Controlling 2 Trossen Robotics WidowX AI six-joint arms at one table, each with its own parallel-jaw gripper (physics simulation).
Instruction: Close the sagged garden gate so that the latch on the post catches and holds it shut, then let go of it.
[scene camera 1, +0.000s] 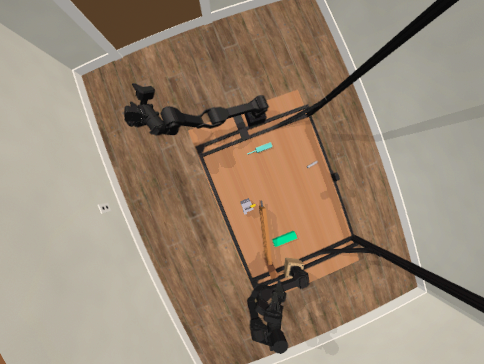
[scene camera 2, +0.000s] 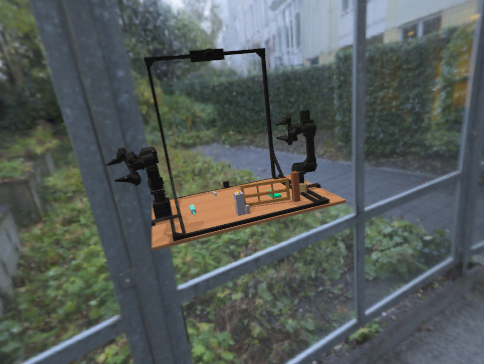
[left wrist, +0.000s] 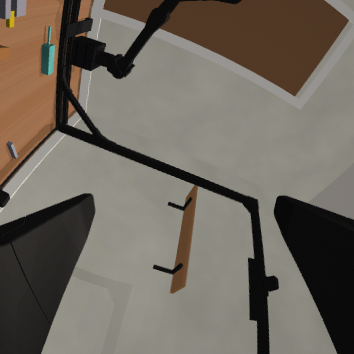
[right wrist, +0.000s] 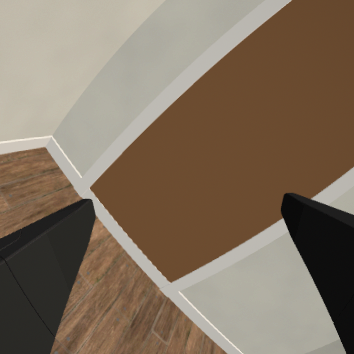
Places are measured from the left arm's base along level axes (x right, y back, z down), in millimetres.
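Pixels of known places: left gripper, fingertip midpoint: (scene camera 1: 277, 286) (scene camera 2: 275, 131) (left wrist: 186, 204); right gripper, fingertip midpoint: (scene camera 1: 131, 93) (scene camera 2: 110, 172) (right wrist: 189, 205); left arm's base, link origin: (scene camera 1: 294, 271) (scene camera 2: 299, 182); right arm's base, link origin: (scene camera 1: 256, 112) (scene camera 2: 160, 201) (left wrist: 98, 56).
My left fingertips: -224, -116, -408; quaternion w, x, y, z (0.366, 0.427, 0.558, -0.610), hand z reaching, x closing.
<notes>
For each thing: its top centre in the pictures, then the offset to it from my left fingertips, as dx, dy, dz. "spot": a spot on its surface instead.
- brown hinge post, surface spot: (scene camera 1: 272, 271) spot: +51, +79, +290
- grey latch post, surface spot: (left wrist: 11, 7) (scene camera 1: 249, 205) spot: -129, -252, +358
- yellow latch piece, surface spot: (left wrist: 10, 20) (scene camera 1: 253, 206) spot: -106, -254, +351
- green block, top centre: (scene camera 1: 285, 239) (scene camera 2: 274, 192) +137, -62, +452
- teal tool, top centre: (left wrist: 51, 51) (scene camera 1: 259, 149) (scene camera 2: 192, 208) -114, -588, +457
- small grey bar, top centre: (left wrist: 14, 150) (scene camera 1: 312, 164) +236, -556, +468
The wooden gate (scene camera 1: 267, 235) (scene camera 2: 266, 193) stands upright, joined to the brown hinge post (scene camera 1: 272, 271) (scene camera 2: 295, 187). Its free end is near the grey latch post (scene camera 1: 246, 205) (scene camera 2: 240, 204) (left wrist: 11, 7), with a small gap beside the yellow latch piece (scene camera 1: 253, 205) (left wrist: 10, 20) in scene camera 1. Sag is too small to judge. My left gripper (scene camera 2: 278, 130) (left wrist: 186, 204) is open and empty, high above the table and away from the gate. My right gripper (scene camera 1: 130, 100) (scene camera 2: 112, 172) (right wrist: 189, 205) is open and empty, raised beyond the table's edge, far from the gate.
A green block (scene camera 1: 285, 239) (scene camera 2: 274, 195) lies beside the gate. A tan bracket (scene camera 1: 293, 265) is near the hinge post. A teal tool (scene camera 1: 264, 148) (scene camera 2: 192, 209) (left wrist: 48, 59) and small grey bar (scene camera 1: 312, 164) (left wrist: 12, 150) lie farther off. Black frame rails (scene camera 1: 227, 220) edge the table.
</notes>
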